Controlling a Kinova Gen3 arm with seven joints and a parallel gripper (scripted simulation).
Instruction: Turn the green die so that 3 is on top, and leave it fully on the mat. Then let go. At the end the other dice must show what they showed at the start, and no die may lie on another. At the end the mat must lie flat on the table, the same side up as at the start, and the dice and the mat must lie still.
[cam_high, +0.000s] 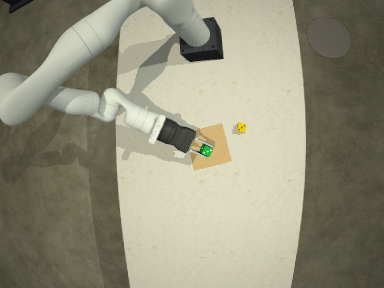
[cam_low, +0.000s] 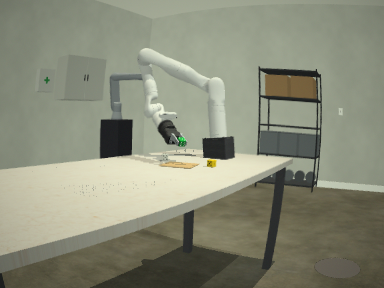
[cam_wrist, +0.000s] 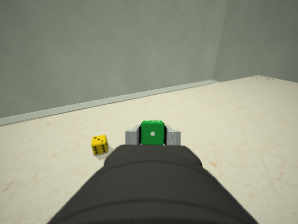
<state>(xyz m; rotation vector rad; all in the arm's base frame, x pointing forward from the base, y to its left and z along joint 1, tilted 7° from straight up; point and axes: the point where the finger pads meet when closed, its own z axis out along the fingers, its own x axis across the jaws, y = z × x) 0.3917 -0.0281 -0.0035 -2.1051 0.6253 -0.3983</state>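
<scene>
The tan mat is 100 mm below my hand. The rest, counted from my hand: white die: 130 mm to the right, 100 mm behind, 90 mm below; green die: right at my hand; yellow die: 130 mm to the left, 90 mm below, 60 mm behind.
</scene>
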